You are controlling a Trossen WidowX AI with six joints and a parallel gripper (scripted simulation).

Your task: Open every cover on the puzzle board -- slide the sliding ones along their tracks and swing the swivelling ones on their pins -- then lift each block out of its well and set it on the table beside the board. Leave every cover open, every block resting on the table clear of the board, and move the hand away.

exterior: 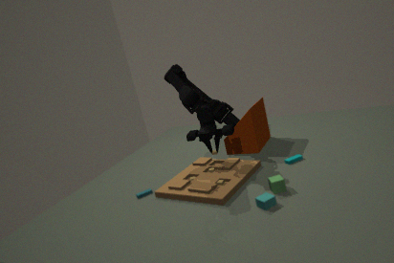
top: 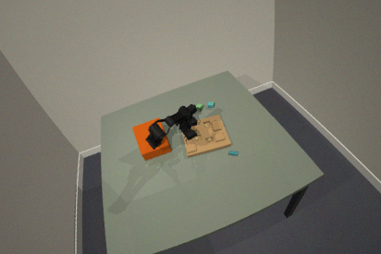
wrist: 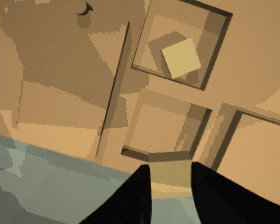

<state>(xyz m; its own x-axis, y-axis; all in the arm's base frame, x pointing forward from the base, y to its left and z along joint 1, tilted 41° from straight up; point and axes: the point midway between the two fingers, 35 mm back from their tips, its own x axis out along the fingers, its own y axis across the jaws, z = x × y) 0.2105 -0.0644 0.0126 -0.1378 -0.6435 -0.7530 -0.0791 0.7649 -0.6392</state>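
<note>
My gripper tip is 110 mm short of the tan puzzle board, 50 mm above it and 20 mm to the left of it. From my gripper tip the other things lie so: flat teal piece 300 mm to the left, 60 mm below; then green cube 260 mm to the left, 220 mm ahead, 50 mm below; then teal cube 310 mm ahead, 230 mm to the left, 50 mm below.
</note>
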